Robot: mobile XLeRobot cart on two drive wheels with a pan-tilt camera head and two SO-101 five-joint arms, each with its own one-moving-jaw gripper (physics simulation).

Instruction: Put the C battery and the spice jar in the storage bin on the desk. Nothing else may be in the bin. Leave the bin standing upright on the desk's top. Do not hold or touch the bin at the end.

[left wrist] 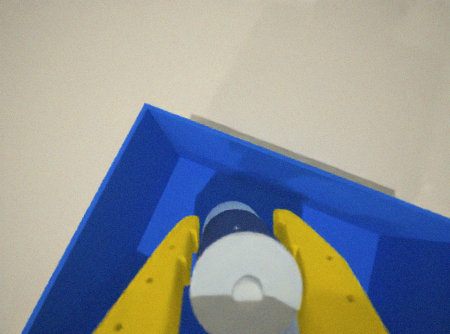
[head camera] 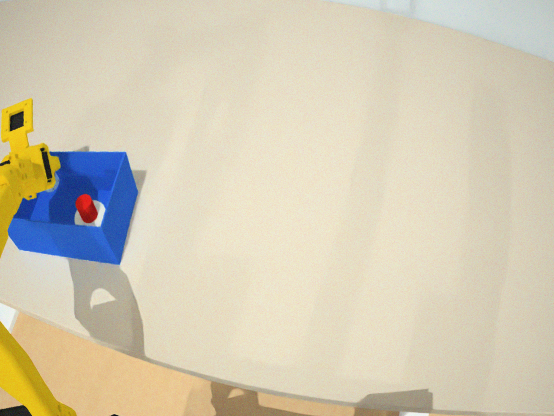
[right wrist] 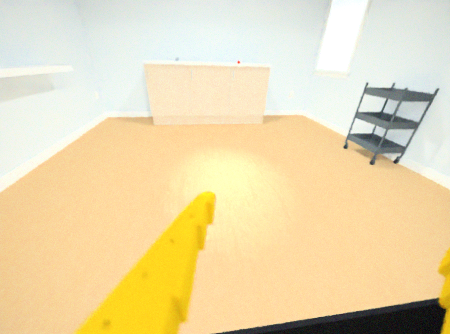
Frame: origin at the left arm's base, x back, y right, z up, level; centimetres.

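Where they show: left hand, its tool point: (left wrist: 198, 229) (head camera: 35, 171); right hand, its tool point: (right wrist: 214, 203).
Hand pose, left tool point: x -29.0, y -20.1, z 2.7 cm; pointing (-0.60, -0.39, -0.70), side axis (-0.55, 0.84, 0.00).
Each offset is from my left tool point to the top centre of the thing. Level surfaces: height alone.
The blue storage bin {dx +0.8, dy +3.9, dz -0.8 cm} (head camera: 65, 240) (left wrist: 90, 195) stands upright on the desk, at the left of the head view. A white piece with a red cylindrical top {dx +1.8, dy +8.5, dz -1.2 cm} (head camera: 87, 208), apparently the spice jar, is inside it near the front right corner. My left gripper (head camera: 54, 172) (left wrist: 237, 217) is shut on the C battery {dx -0.1, dy +1.5, dz +2.5 cm} (left wrist: 245, 260), a cylinder with a pale nubbed end and dark blue middle. The battery is over or inside the bin's opening; its height above the bin floor is unclear. My right gripper (right wrist: 325, 232) is open and empty, away from the desk.
The desk {dz -8.3 cm} (head camera: 300, 200) extends right of the bin, with its curved front edge at the bottom of the head view. In the right wrist view, a cabinet (right wrist: 207, 95) with small items on top stands far off, and a dark cart (right wrist: 387, 120) stands right.
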